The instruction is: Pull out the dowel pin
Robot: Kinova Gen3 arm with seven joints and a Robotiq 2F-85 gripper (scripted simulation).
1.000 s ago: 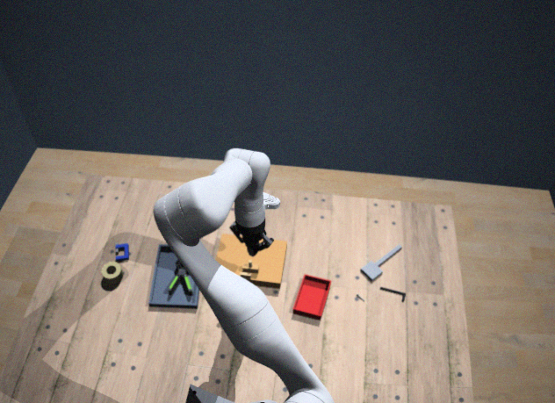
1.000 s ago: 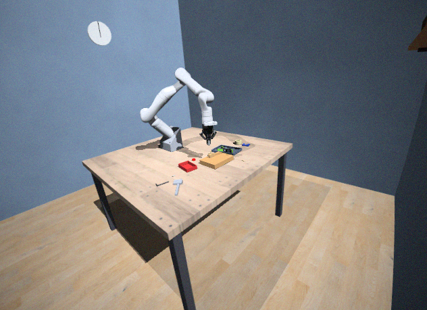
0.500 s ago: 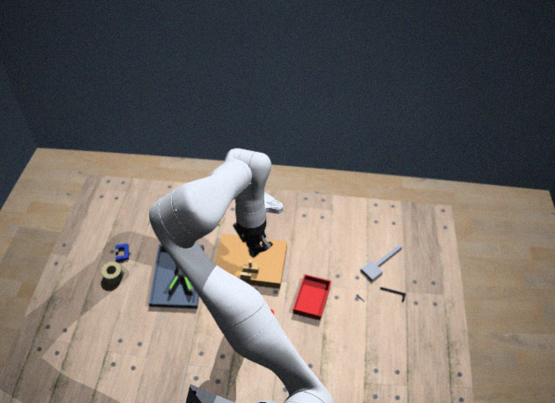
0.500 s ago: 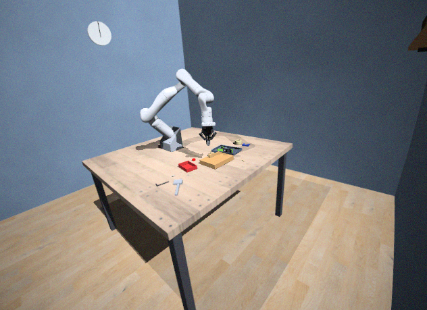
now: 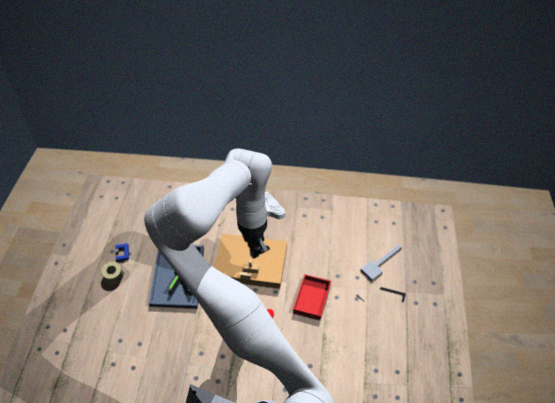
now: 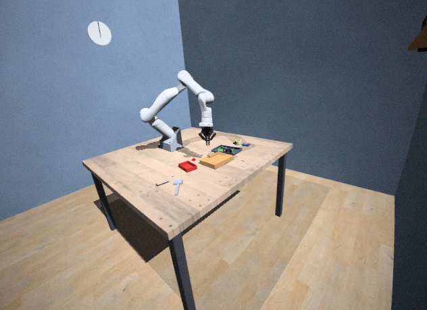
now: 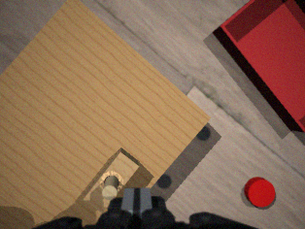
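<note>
Now: the dowel pin 8 cm below my hand, 2 cm to the left of it and 1 cm ahead of it. The rest, counted from my hand: bench board: 12 cm below, 5 cm ahead, 3 cm to the left; then wooden block: 10 cm below, 2 cm to the left, 1 cm ahead; then red disc: 13 cm below, 11 cm behind, 6 cm to the right.
</note>
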